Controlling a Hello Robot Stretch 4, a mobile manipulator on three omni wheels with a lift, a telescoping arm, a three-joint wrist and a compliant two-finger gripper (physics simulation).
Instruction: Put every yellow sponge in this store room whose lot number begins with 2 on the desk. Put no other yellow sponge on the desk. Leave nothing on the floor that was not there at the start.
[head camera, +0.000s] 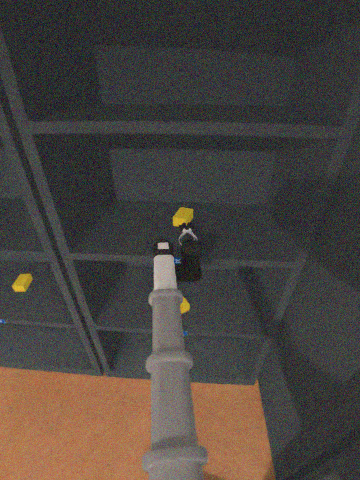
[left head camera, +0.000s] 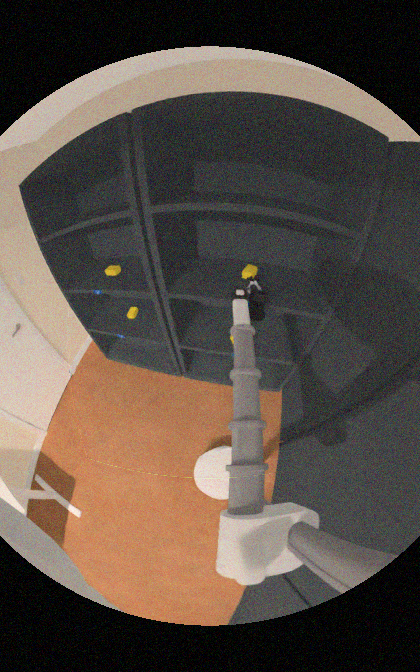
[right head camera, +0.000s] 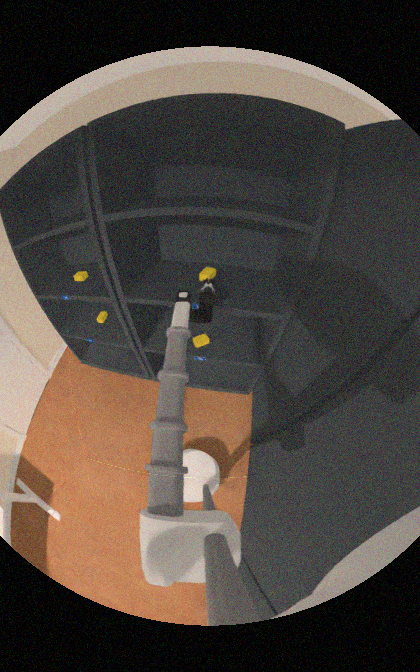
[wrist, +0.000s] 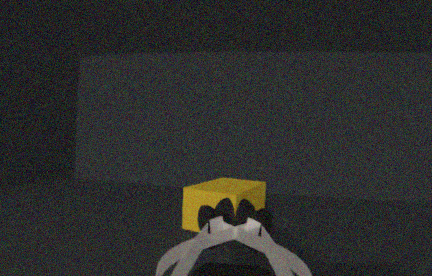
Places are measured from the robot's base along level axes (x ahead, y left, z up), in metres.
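Pixels of known places: gripper, fingertip midpoint: (head camera: 186, 224) (wrist: 234, 214).
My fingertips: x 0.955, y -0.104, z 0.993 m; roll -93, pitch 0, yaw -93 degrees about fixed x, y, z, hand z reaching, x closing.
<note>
Behind a point stands the place of what it marks.
A yellow sponge (head camera: 183, 215) {x 1.006, y -0.098, z 1.008 m} (left head camera: 249, 271) (right head camera: 207, 273) (wrist: 224, 185) {x 1.021, y -0.095, z 1.008 m} sits on a dark shelf, one corner toward me. My gripper (head camera: 186, 226) {x 0.955, y -0.104, z 0.993 m} (left head camera: 251, 280) (right head camera: 207, 281) (wrist: 234, 214) {x 0.955, y -0.104, z 0.993 m} is shut at its near side. The dark fingertips are close together and cover part of its front faces; I see no part of it held between them. Another sponge (head camera: 185, 305) {x 0.890, y -0.102, z 0.551 m} (left head camera: 232, 339) (right head camera: 201, 340) lies one shelf lower. In the left bay are an upper sponge (left head camera: 113, 270) (right head camera: 80, 276) and a lower sponge (head camera: 22, 283) {x 1.115, y 0.805, z 0.551 m} (left head camera: 132, 313) (right head camera: 102, 317). No lot number is readable.
A dark upright (head camera: 55, 250) {x 0.857, y 0.414, z 0.963 m} (left head camera: 150, 240) divides the shelf bays left of my arm. A shelf board (head camera: 190, 130) {x 0.771, y -0.087, z 1.399 m} runs above the gripper. Small blue marks (right head camera: 65, 297) (right head camera: 200, 358) show on shelf edges. A white round object (left head camera: 212, 472) (right head camera: 201, 475) is on the orange floor.
</note>
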